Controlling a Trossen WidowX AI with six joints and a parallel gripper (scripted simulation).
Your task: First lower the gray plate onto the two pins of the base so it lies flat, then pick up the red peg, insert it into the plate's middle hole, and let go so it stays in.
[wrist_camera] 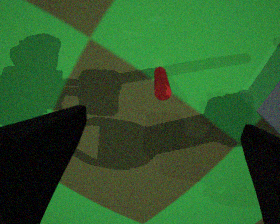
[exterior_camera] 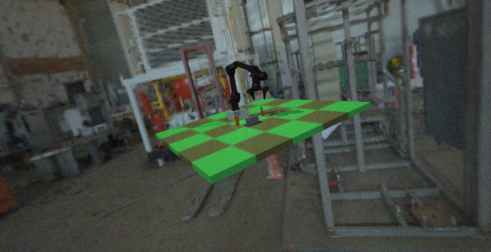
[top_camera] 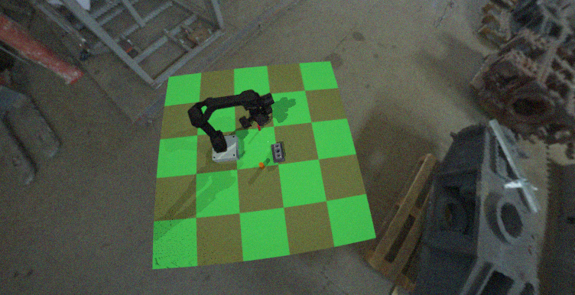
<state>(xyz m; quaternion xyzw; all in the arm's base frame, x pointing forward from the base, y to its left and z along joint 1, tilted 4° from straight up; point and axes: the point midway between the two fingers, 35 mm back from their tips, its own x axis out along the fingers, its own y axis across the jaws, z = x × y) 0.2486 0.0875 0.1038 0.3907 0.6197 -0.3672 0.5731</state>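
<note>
Right now my gripper tip is 100 mm above the red peg. Round my gripper tip: gray plate 90 mm ahead, 180 mm to the right, 100 mm below; then orange peg 20 mm behind, 240 mm to the right, 100 mm below.
</note>
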